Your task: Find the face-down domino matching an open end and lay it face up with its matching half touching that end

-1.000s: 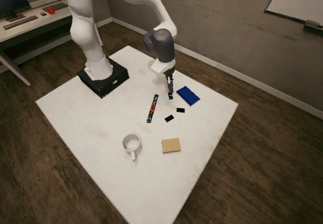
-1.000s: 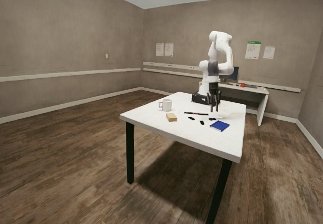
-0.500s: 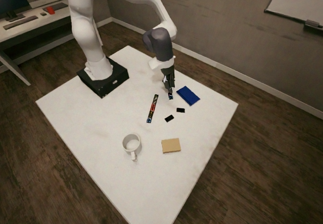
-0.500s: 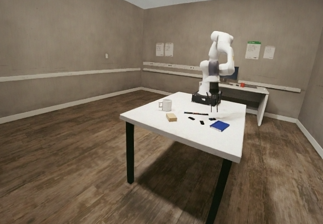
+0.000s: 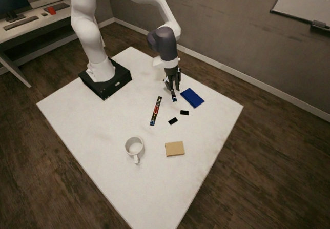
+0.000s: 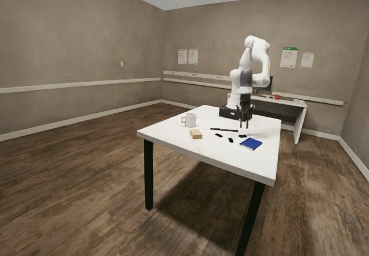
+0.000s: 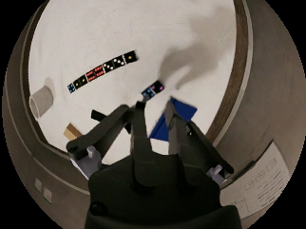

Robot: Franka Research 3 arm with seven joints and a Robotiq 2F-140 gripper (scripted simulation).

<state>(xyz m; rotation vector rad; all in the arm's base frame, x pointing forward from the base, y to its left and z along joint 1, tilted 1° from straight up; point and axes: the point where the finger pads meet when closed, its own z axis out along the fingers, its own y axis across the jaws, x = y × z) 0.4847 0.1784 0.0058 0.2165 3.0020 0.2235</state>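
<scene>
The domino is 100 mm below my hand. From my hand the other things lie so: tan block (290 mm to the right, 200 mm ahead, 90 mm below); then white mug (420 mm to the right, 60 mm below, 40 mm ahead).
</scene>
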